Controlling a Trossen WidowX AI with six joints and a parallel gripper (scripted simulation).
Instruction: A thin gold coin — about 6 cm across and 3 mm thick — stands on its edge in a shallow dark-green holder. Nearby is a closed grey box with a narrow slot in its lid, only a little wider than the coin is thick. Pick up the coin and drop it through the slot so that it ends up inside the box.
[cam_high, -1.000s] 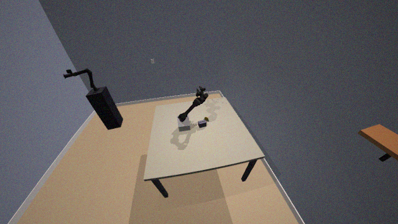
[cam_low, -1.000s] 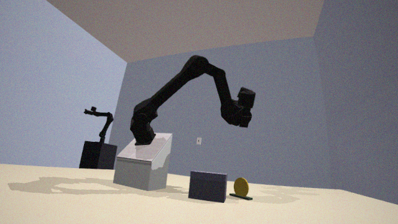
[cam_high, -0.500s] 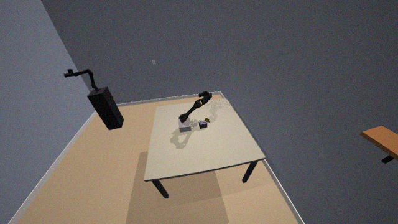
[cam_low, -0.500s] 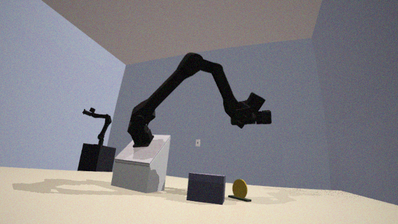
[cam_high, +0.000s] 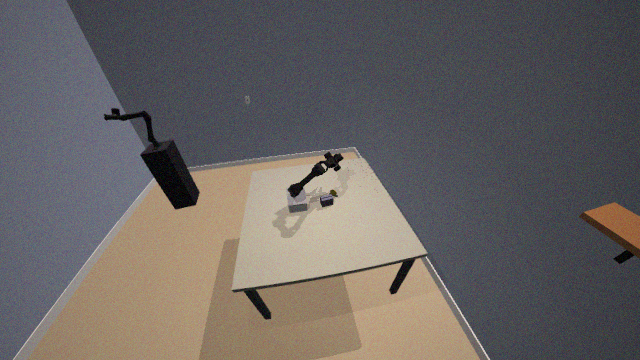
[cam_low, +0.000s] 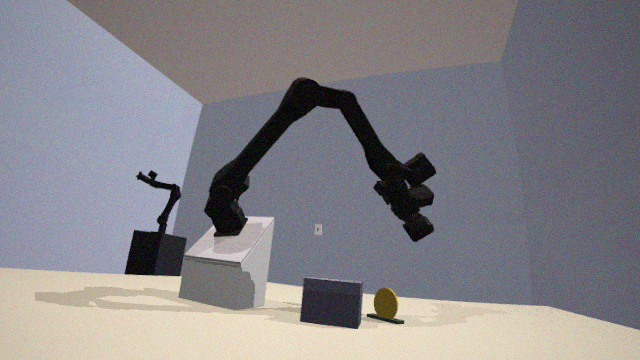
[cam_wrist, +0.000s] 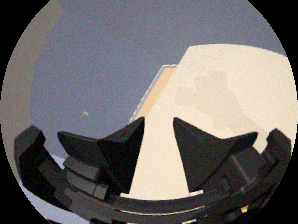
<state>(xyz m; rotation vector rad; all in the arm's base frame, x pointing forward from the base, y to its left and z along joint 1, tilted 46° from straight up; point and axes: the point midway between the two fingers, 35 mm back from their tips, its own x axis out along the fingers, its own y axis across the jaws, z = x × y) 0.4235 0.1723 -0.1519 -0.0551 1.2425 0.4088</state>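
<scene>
My gripper tip is 23 cm to the left of the coin, 19 cm above it and 7 cm past it.
</scene>
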